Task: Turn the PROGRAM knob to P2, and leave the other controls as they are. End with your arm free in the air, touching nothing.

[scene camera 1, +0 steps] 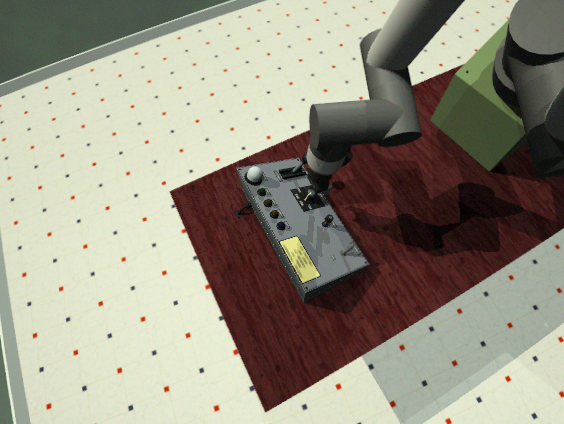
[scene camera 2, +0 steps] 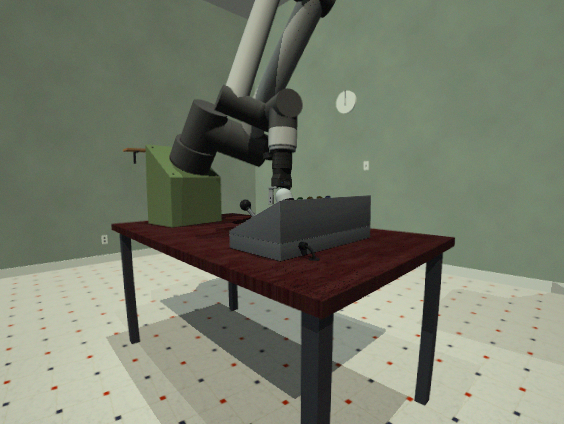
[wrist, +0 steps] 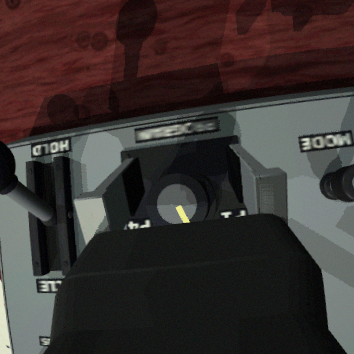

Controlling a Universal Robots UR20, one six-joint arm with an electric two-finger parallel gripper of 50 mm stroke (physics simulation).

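Frame: origin at the arm's base, x up, y back, z right, level; millimetres.
Seen in the pictures: gripper, between the fingertips: (scene camera 1: 320, 188) (wrist: 183, 168); arm's base, origin of its link: (scene camera 2: 189, 163).
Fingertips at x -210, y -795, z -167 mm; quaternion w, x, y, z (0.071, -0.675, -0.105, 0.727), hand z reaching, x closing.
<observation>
Pixels of each thing's top centre, then the offset from my fingertips to it. "pt": a spot on its surface instead. Level surfaces: height alone.
- PROGRAM knob, centre of its top: (wrist: 175, 207) (scene camera 1: 311, 191) dx -15, dy -33, dz +3 mm
- P4 label, a spot on its surface: (wrist: 139, 224) pt dx -43, dy -67, dz +34 mm
- P1 label, a spot on its surface: (wrist: 233, 214) pt dx -43, dy -46, dz -41 mm
- dark red table, height of its surface: dx -141 mm
- CYCLE lever, centre of its top: (wrist: 5, 212) dx +1, dy -50, dz +123 mm
- MODE switch, a spot on its surface: (wrist: 340, 184) pt dx -12, dy +0, dz -99 mm
- white dome, a spot on its surface: (scene camera 2: 283, 194) pt dx +46, dy -236, dz +101 mm
The PROGRAM knob (scene camera 1: 311, 194) (wrist: 172, 202) is a round dark knob with a light top on a black plate. Its yellow pointer line (wrist: 183, 214) points down and slightly right in the wrist view, between the P4 label (wrist: 139, 224) at left and the P1 label (wrist: 233, 214) at right. The P2 label does not show in the wrist view; the gripper body covers that part of the plate. My gripper (wrist: 183, 168) is open, one finger on each side of the knob, with visible gaps. Its height relative to the knob is hard to tell.
The grey control box (scene camera 1: 345, 246) (scene camera 2: 325, 217) stands on the dark red table (scene camera 1: 240, 300) (scene camera 2: 390, 255). Beside the knob are the HOLD/CYCLE lever (wrist: 31, 202) and the MODE switch (wrist: 340, 184). A white dome (scene camera 1: 254, 174) (scene camera 2: 283, 194) and several coloured buttons line the far edge.
</observation>
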